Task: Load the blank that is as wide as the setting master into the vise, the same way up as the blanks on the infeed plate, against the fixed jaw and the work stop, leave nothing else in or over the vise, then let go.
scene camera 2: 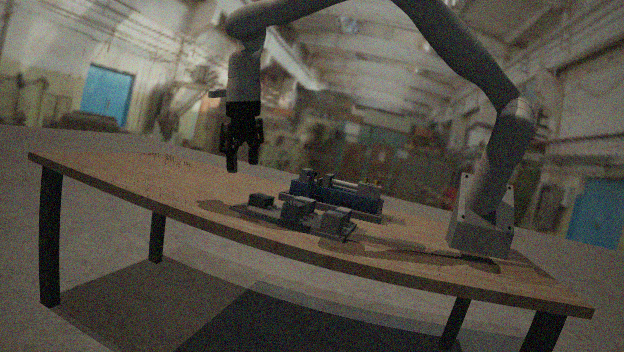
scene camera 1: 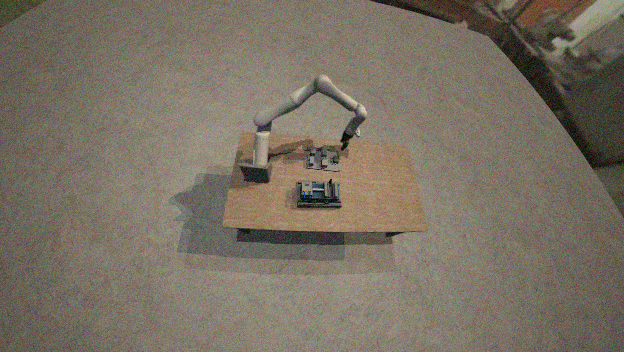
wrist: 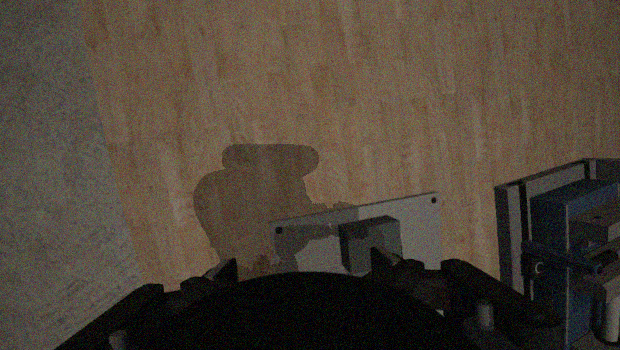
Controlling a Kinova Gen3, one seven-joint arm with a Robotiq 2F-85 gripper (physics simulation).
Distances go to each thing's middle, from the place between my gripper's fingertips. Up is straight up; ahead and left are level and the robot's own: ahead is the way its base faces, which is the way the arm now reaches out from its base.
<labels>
I see the infeed plate (scene camera 2: 312, 225) 13 cm behind my hand, 6 cm to the right of it and 9 cm below it.
</labels>
